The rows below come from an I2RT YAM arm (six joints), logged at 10 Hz.
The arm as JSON. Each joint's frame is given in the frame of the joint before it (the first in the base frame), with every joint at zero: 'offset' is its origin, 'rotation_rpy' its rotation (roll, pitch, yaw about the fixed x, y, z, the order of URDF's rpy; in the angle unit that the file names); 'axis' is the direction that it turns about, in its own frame. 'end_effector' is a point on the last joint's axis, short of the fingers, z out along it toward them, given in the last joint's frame.
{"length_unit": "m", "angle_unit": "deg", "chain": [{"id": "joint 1", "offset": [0.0, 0.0, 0.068], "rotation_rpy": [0.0, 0.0, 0.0], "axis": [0.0, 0.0, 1.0]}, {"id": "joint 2", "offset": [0.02, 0.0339, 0.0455], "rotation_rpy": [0.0, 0.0, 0.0], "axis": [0.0, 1.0, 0.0]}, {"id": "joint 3", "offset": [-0.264, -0.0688, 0.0], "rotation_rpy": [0.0, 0.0, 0.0], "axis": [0.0, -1.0, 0.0]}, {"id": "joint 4", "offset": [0.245, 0.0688, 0.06], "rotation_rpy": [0.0, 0.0, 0.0], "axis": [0.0, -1.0, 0.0]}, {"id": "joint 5", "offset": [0.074, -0.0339, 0.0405], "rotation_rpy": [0.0, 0.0, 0.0], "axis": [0.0, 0.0, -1.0]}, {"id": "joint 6", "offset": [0.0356, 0.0, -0.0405], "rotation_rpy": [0.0, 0.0, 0.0], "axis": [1.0, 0.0, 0.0]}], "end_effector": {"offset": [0.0, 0.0, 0.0], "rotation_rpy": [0.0, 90.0, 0.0]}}
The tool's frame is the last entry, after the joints.
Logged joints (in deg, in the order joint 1, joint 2, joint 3, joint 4, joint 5, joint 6), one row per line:
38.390, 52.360, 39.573, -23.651, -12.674, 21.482
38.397, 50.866, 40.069, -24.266, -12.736, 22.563
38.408, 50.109, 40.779, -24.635, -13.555, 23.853
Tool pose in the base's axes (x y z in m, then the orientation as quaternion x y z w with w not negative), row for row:
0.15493, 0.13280, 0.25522, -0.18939, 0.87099, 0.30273, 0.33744
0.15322, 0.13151, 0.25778, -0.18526, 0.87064, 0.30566, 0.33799
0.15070, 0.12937, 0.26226, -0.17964, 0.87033, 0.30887, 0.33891
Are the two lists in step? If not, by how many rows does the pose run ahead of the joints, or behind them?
The pose runs 2 rows behind the joints: the pose in row i belongs to the joints in row i - 2.
